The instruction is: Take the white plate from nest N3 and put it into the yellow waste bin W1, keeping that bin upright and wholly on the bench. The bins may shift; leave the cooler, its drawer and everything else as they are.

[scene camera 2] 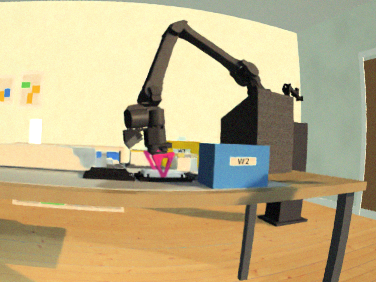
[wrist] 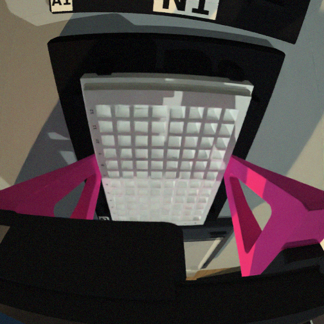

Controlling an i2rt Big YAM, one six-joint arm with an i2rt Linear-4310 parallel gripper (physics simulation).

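Seen in the pictures: gripper, fingertip midpoint: (scene camera 2: pixel 159 174); arm's base at its link origin: (scene camera 2: pixel 259 99).
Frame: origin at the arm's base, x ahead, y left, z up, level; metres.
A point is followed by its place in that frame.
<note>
The white plate (wrist: pixel 160 145) (scene camera 2: pixel 181 173) @(x 0.398, y 0.240, z -0.291 m) with its grid of wells lies in a black nest (wrist: pixel 65 65) (scene camera 2: pixel 187 178) @(x 0.383, y 0.258, z -0.304 m); the nest's own label cannot be read. My gripper (wrist: pixel 162 160) (scene camera 2: pixel 160 172) @(x 0.457, y 0.201, z -0.300 m) has its pink fingers against the two long sides of the plate, shut on it. The plate looks level and low, at nest height. The yellow bin W1 (scene camera 2: pixel 176 145) @(x 0.295, y -0.249, z -0.216 m) stands behind the blue bin and the gripper in the scene view, partly hidden by them. Its base does not show.
The blue bin W2 (scene camera 2: pixel 232 175) @(x 0.294, y 0.391, z -0.280 m) stands on the bench (scene camera 2: pixel 310 184) @(x -0.001, y 0.395, z -0.318 m) to the right of the plate in the scene view. Another black nest (scene camera 2: pixel 107 173) @(x 0.628, y 0.239, z -0.298 m) lies to the left. The holder labelled N1 (wrist: pixel 250 17) is beyond the plate in the wrist view.
</note>
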